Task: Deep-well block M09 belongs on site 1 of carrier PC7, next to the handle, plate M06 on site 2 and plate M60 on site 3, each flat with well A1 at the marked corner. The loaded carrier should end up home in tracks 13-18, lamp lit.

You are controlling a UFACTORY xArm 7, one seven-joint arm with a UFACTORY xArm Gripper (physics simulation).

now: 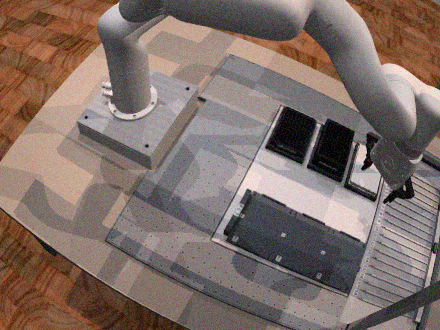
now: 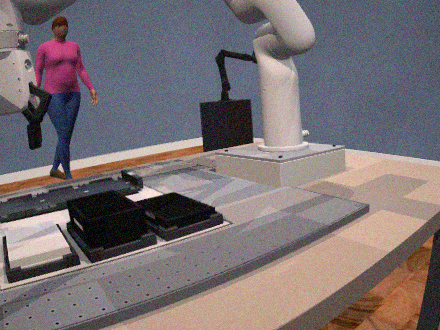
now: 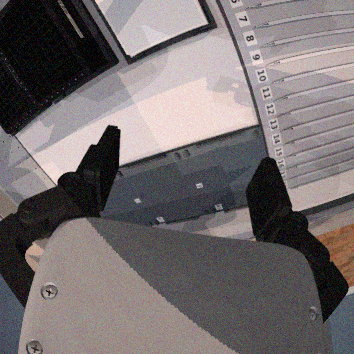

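Where they show: gripper, between the fingertips: [image 1: 376, 183] [image 2: 13, 151] [image 3: 189, 159]; arm's base, origin of its link: [image 1: 132, 101] [image 2: 283, 148].
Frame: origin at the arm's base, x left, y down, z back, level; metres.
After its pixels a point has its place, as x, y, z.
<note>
The dark carrier [image 1: 300, 241] @[-0.216, 0.034, -0.468] [image 2: 50, 196] @[-0.250, 0.034, -0.500] [image 3: 172, 189] @[-0.219, 0.034, -0.489] lies flat on the white board, with its raised end [image 2: 132, 180] @[-0.168, 0.026, -0.327] toward the robot base; its sites hold no plates. A tall black block [image 1: 332, 149] @[0.018, -0.008, -0.497] [image 2: 105, 216] @[0.100, -0.009, -0.529] [image 3: 40, 55] @[0.029, -0.004, -0.504] sits in the middle holder, a low black plate [image 1: 293, 131] @[0.055, 0.019, -0.395] [image 2: 179, 209] @[0.091, 0.019, -0.402] in the holder nearer the base, and a white plate [image 1: 363, 171] @[0.004, 0.019, -0.599] [image 2: 37, 242] @[0.041, 0.019, -0.615] [image 3: 156, 20] @[-0.022, 0.019, -0.608] in the third. Their names are not readable. My gripper [image 1: 377, 184] @[-0.100, -0.093, -0.595] [image 3: 189, 159] @[-0.100, -0.093, -0.595] is open and empty, above the board and tracks. The marked corners cannot be made out.
The numbered track deck [image 1: 400, 250] @[-0.174, 0.046, -0.752] [image 3: 320, 87] @[-0.175, 0.042, -0.733] adjoins the white board [image 1: 320, 197] @[-0.088, 0.045, -0.496] [image 3: 195, 105] @[-0.127, 0.045, -0.584]. A dark bar [image 1: 400, 305] @[-0.401, -0.204, -0.630] crosses the near right corner. A person [image 2: 62, 70] and a black pedestal with a small arm [image 2: 226, 125] stand behind the table.
</note>
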